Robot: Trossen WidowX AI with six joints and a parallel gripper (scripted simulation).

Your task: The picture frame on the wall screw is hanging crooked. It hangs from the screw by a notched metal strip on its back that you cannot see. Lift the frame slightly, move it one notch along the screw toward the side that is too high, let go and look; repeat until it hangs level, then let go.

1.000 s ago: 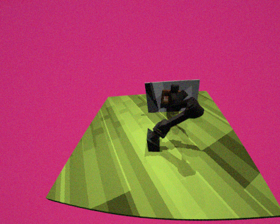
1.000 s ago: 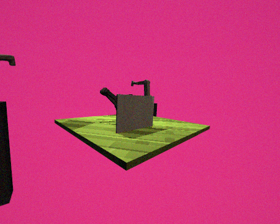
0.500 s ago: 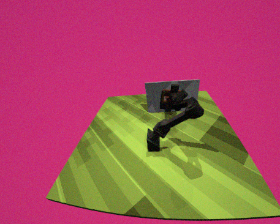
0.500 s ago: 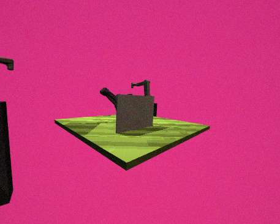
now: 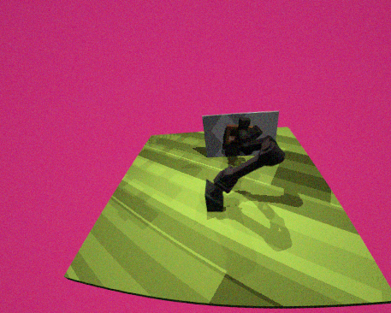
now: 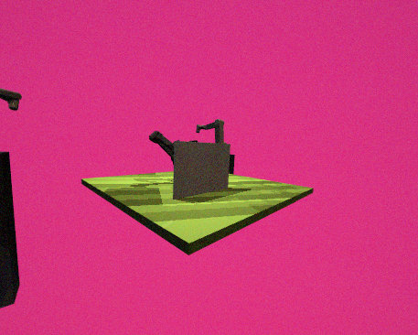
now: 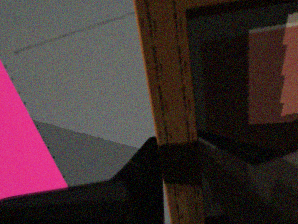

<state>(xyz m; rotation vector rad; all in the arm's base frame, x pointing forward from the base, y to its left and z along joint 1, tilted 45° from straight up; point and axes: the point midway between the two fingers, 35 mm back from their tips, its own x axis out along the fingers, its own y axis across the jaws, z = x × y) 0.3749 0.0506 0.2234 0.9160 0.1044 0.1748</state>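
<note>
The picture frame is 10 mm to the left of my gripper tip and 50 mm below it. The rest, counted from my gripper tip: grey wall panel 20 mm ahead, 10 mm to the left, 80 mm below.
</note>
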